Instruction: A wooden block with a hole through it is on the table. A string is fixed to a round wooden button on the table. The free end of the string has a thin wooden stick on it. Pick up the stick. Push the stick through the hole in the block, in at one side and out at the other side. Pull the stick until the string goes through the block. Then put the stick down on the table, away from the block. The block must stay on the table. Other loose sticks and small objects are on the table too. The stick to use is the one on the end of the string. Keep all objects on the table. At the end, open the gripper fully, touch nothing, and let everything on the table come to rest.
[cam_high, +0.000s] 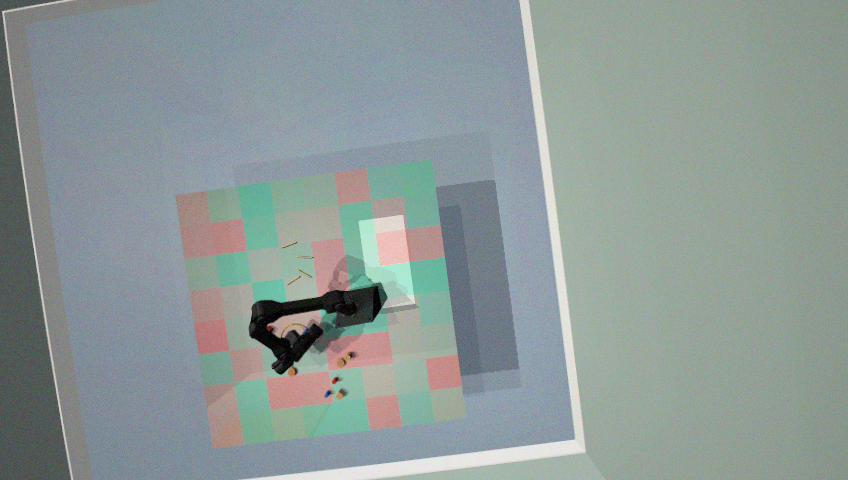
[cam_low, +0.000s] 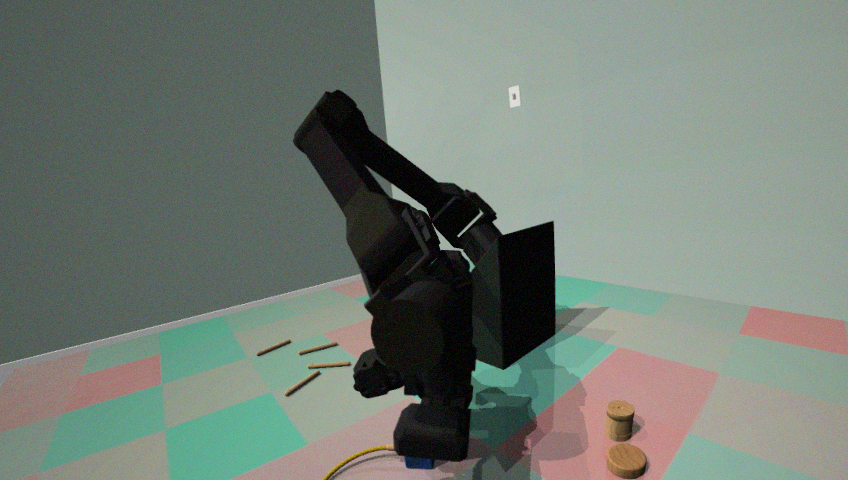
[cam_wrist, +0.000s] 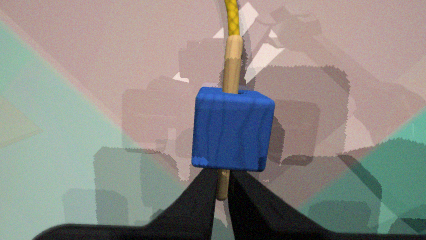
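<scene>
The blue block lies 20 mm ahead of my gripper tip and 20 mm to the right of it. Round my gripper tip: round wooden button: 110 mm ahead, 180 mm to the left; then thin wooden stick: 30 mm ahead, 30 mm to the right, 10 mm above; then wooden cylinder: 180 mm behind, 110 mm to the left, 10 mm above.
</scene>
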